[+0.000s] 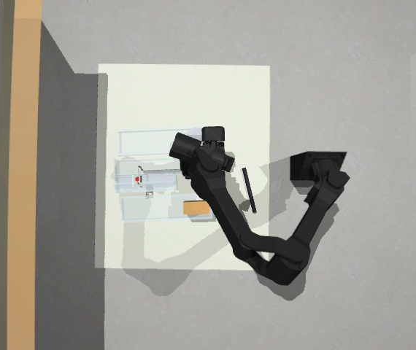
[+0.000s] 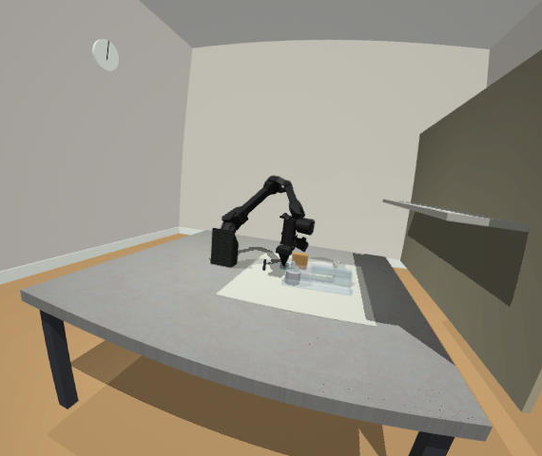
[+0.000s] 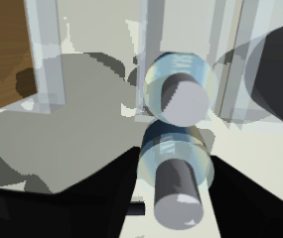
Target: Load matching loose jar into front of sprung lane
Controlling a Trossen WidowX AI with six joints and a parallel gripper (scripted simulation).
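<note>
My gripper tip is now 10 cm short of the cream mat, 5 cm above it and 1 cm to the right of it. Also, from my gripper tip: brown box: 13 cm to the left, 5 cm ahead, 1 cm below; black rod: 11 cm behind, 8 cm to the left, 4 cm below; white pusher part: 15 cm ahead, 4 cm to the left.
</note>
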